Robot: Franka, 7 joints.
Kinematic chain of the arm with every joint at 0, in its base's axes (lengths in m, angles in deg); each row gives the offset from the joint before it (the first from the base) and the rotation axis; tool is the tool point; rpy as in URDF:
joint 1: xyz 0 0 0.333 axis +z
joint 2: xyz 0 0 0 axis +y
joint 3: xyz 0 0 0.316 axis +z
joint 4: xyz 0.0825 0 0 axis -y
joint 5: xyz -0.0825 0 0.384 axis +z
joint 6: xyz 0 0 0 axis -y
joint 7: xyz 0.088 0 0 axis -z
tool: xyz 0 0 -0.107 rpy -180 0 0
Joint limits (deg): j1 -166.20..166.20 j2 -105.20..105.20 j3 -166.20..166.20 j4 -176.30..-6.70 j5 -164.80..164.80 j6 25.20..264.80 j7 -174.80..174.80
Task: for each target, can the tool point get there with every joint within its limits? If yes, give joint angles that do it. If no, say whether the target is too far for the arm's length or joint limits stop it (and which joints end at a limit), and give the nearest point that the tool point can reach.
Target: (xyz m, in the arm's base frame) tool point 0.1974 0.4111 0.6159
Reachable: yes | joints -20.36 76.64 130.48 -121.40 -69.46 94.90 2.55
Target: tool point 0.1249 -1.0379 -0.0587
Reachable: no: too far | nearest point 0.0960 -0.7976 0.0320 | short by 0.258 m
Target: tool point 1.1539 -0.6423 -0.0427
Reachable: no: too far | nearest point 0.7210 -0.4013 0.0983 | short by 0.515 m
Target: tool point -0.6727 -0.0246 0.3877
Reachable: yes | joints -22.56 -53.55 -121.65 -60.51 -64.11 50.93 55.09
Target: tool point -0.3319 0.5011 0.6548
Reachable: yes | joints 26.47 -27.20 76.69 -98.96 91.86 115.80 -141.82
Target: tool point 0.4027 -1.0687 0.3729
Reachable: no: too far | nearest point 0.3023 -0.8023 0.3630 | short by 0.285 m
